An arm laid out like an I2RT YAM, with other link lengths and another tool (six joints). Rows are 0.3 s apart.
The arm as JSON. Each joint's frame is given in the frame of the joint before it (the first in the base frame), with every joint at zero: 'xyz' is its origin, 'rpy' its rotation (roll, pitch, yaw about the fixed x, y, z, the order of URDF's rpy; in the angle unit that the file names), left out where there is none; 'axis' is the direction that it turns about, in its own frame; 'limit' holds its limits. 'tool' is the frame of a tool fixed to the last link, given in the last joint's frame.
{
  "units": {
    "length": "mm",
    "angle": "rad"
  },
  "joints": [
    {
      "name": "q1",
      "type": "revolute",
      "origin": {
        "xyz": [
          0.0,
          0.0,
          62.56
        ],
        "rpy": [
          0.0,
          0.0,
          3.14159
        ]
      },
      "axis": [
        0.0,
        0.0,
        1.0
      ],
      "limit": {
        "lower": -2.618,
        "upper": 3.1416
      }
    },
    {
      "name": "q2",
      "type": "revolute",
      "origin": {
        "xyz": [
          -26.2,
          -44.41,
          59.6
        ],
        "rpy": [
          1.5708,
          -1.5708,
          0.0
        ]
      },
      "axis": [
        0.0,
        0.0,
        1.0
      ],
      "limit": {
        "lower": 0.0,
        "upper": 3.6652
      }
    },
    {
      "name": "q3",
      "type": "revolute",
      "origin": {
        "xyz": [
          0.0,
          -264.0,
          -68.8
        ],
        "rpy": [
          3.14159,
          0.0,
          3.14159
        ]
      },
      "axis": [
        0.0,
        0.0,
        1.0
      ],
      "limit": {
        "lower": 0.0,
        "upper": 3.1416
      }
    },
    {
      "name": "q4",
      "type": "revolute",
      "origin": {
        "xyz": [
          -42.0,
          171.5,
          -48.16
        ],
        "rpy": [
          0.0,
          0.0,
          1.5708
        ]
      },
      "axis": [
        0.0,
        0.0,
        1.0
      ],
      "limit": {
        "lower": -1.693,
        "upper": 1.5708
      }
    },
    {
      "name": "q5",
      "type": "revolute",
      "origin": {
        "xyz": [
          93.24,
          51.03,
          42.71
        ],
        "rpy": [
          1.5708,
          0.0,
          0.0
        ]
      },
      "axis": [
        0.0,
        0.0,
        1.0
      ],
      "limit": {
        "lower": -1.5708,
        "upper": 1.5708
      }
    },
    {
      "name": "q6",
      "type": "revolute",
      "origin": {
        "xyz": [
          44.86,
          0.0,
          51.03
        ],
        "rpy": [
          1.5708,
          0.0,
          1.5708
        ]
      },
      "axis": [
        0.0,
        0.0,
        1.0
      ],
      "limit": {
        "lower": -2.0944,
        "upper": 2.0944
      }
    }
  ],
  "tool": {
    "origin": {
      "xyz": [
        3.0,
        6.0,
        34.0
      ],
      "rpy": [
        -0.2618,
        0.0,
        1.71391
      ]
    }
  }
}
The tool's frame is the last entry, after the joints.
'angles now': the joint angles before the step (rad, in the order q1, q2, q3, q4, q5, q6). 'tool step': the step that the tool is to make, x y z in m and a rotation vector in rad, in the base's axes. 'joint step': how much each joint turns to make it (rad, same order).
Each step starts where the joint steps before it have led.
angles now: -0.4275, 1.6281, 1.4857, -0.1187, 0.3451, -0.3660
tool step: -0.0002, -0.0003, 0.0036, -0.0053, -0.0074, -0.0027
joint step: -0.0004, -0.0007, 0.0112, -0.0025, 0.0026, -0.0012
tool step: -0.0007, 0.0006, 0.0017, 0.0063, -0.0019, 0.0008
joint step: 0.0002, -0.0021, 0.0105, -0.0157, -0.0022, 0.0065
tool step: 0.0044, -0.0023, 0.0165, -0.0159, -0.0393, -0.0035
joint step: -0.0002, 0.0183, 0.0766, -0.0168, 0.0028, 0.0027
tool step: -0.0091, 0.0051, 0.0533, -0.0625, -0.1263, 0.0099
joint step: 0.0008, -0.0250, 0.1489, -0.0309, -0.0084, -0.0061
